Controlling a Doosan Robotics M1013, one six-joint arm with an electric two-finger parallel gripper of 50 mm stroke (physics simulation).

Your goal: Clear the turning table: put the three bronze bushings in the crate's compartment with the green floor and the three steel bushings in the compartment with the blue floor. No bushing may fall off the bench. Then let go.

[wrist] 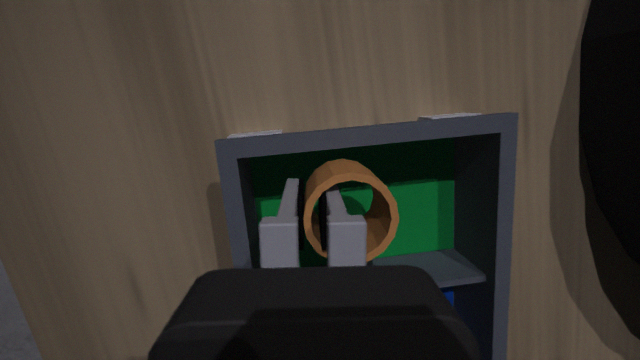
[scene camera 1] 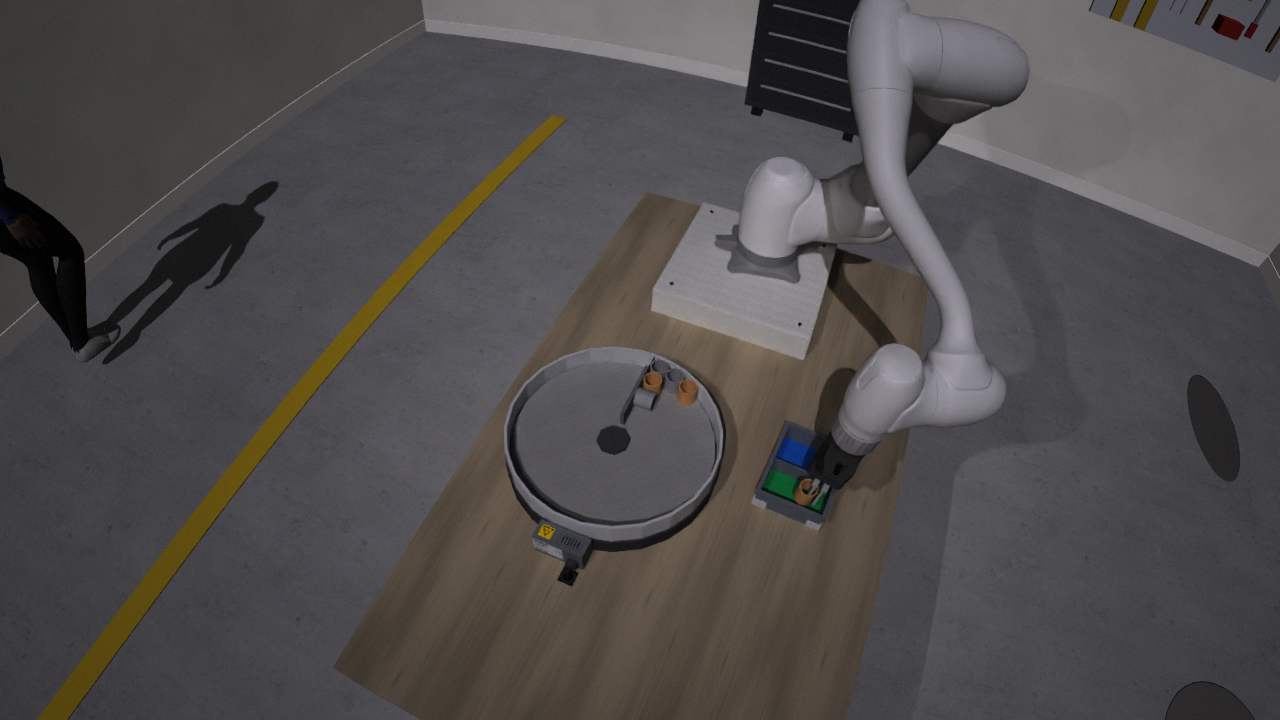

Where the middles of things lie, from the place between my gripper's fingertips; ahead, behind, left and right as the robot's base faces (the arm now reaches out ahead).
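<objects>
Picture the crate (scene camera 1: 787,467) for me: my hand is 20 mm above it, 70 mm past it and 10 mm to the left of it.
</objects>
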